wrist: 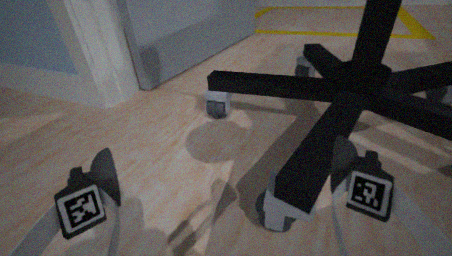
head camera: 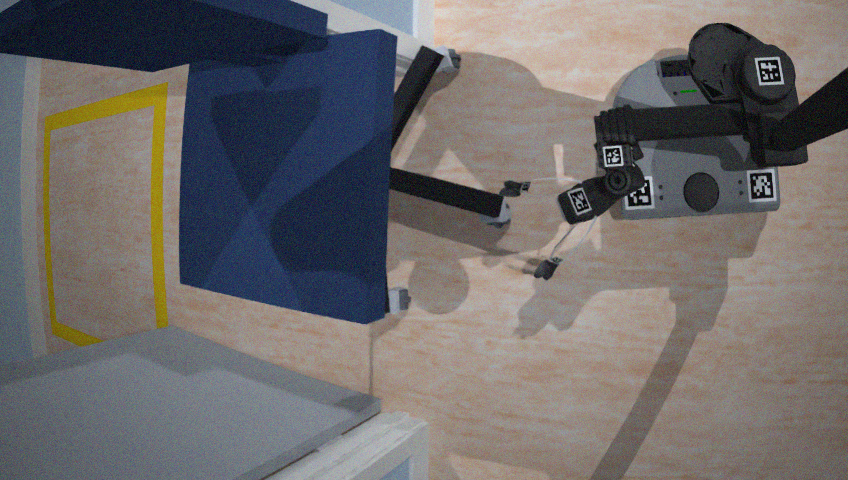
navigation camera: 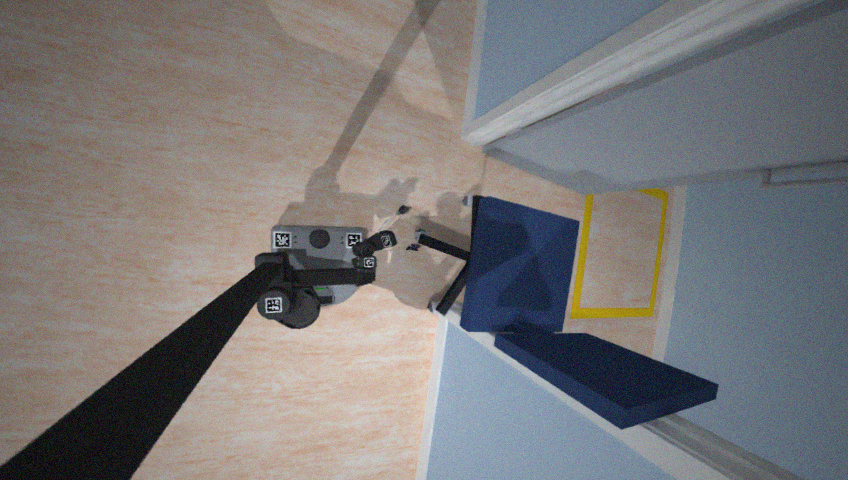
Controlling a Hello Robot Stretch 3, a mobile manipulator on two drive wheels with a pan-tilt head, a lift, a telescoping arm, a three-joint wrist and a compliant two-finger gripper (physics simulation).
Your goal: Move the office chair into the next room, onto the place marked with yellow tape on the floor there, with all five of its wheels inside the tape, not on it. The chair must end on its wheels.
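Seen in the pictures: gripper, fingertip midpoint: (wrist: 224, 161) (head camera: 519, 234) (navigation camera: 413, 226); robot's base at its link origin: (head camera: 699, 190) (navigation camera: 318, 237).
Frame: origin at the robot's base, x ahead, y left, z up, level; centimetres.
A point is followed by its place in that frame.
Note:
The office chair's blue seat (head camera: 285, 178) {x -7.6, y -68.8, z 47.0 cm} (navigation camera: 517, 261) {x -5.9, y -68.6, z 47.0 cm} is level and its backrest (head camera: 148, 29) {x -28.7, y -65.6, z 81.5 cm} (navigation camera: 601, 374) {x -28.0, y -61.0, z 86.4 cm} rises at one side. In the wrist view its black five-legged base (wrist: 360, 80) {x -8.9, y -70.7, z 13.2 cm} is upright, with part cut off at the right. The yellow tape rectangle (head camera: 159, 208) {x -9.9, y -168.5, z 0.0 cm} (navigation camera: 582, 255) {x -10.4, y -170.1, z 0.0 cm} (wrist: 310, 33) {x 0.3, y -170.9, z 0.1 cm} lies on the floor beyond the chair, apart from it. My gripper (head camera: 531, 228) {x 6.0, y -37.1, z 19.2 cm} (navigation camera: 407, 228) {x 6.0, y -37.1, z 19.2 cm} (wrist: 224, 161) {x 6.0, y -37.1, z 19.2 cm} is open and low, just short of the nearest leg (head camera: 446, 191) {x -3.5, y -55.0, z 10.7 cm} (navigation camera: 443, 245) {x -2.5, y -55.7, z 10.7 cm} (wrist: 315, 155) {x -1.7, y -50.2, z 10.7 cm}. That leg's wheel appears nearer the right finger in the wrist view. Some wheels are hidden under the seat.
An open grey door (head camera: 119, 404) {x 39.2, y -124.5, z 56.7 cm} (navigation camera: 654, 136) {x 41.8, y -111.2, z 70.1 cm} (wrist: 195, 45) {x 42.2, y -109.2, z 8.1 cm} stands beside the chair. The pale door frame (head camera: 380, 437) {x 52.4, y -74.8, z 15.6 cm} (navigation camera: 535, 98) {x 53.4, y -70.4, z 51.5 cm} (wrist: 100, 50) {x 52.5, y -73.8, z 15.4 cm} bounds the opening on that side. Blue wall (navigation camera: 487, 392) {x -56.1, y -58.8, z 45.8 cm} stands on the backrest side. My base (head camera: 731, 205) {x 3.2, y 6.2, z 15.9 cm} (navigation camera: 339, 237) {x 1.0, y -7.4, z 16.0 cm} is behind the gripper.

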